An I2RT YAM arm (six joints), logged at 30 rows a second.
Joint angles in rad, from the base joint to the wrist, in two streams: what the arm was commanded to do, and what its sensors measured. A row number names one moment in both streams.
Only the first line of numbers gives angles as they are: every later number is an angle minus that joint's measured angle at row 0.
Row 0, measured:
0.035, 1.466, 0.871, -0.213, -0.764, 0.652
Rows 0 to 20, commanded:
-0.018, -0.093, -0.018, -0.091, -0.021, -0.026
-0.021, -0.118, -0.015, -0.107, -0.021, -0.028
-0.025, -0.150, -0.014, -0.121, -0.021, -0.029
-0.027, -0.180, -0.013, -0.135, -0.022, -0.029
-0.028, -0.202, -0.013, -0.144, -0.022, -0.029
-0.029, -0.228, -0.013, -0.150, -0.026, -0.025
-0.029, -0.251, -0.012, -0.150, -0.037, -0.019
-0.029, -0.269, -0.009, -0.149, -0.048, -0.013
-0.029, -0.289, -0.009, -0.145, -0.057, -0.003
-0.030, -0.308, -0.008, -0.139, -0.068, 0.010
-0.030, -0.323, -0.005, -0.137, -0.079, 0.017
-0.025, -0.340, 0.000, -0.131, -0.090, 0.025
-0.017, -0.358, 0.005, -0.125, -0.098, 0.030
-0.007, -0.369, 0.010, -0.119, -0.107, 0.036
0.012, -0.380, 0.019, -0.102, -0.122, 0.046
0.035, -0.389, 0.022, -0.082, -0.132, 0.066
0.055, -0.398, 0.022, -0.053, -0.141, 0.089
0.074, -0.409, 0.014, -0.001, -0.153, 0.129
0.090, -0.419, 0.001, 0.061, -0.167, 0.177
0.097, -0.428, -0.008, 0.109, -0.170, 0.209
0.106, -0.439, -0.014, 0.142, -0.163, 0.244
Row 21, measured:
0.087, -0.407, 0.000, -0.004, -0.124, 0.129
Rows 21 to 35, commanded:
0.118, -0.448, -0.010, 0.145, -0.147, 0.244
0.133, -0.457, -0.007, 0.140, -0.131, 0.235
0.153, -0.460, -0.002, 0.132, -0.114, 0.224
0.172, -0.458, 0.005, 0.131, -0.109, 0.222
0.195, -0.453, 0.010, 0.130, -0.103, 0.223
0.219, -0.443, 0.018, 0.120, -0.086, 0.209
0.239, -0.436, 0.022, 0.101, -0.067, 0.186
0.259, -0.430, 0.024, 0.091, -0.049, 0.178
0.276, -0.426, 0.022, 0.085, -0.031, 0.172
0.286, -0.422, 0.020, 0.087, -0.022, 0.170
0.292, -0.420, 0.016, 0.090, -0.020, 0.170
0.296, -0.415, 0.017, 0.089, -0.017, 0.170
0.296, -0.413, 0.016, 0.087, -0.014, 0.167
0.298, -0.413, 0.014, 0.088, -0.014, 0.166
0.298, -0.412, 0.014, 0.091, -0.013, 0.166
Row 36, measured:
0.292, -0.417, 0.001, 0.086, -0.044, 0.185
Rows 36 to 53, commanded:
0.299, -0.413, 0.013, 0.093, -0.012, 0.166
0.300, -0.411, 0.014, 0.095, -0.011, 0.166
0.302, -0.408, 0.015, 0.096, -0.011, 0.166
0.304, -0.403, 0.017, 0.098, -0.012, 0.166
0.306, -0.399, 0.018, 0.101, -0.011, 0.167
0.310, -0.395, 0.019, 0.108, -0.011, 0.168
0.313, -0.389, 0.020, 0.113, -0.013, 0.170
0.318, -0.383, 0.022, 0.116, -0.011, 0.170
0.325, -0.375, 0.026, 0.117, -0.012, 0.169
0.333, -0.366, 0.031, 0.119, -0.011, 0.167
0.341, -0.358, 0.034, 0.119, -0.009, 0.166
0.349, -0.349, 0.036, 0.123, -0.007, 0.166
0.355, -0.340, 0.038, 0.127, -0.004, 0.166
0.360, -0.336, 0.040, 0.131, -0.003, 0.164
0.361, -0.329, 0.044, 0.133, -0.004, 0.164
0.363, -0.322, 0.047, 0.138, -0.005, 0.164
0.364, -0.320, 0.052, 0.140, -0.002, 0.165
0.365, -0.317, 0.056, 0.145, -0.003, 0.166
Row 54, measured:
0.356, -0.332, 0.018, 0.116, -0.021, 0.181
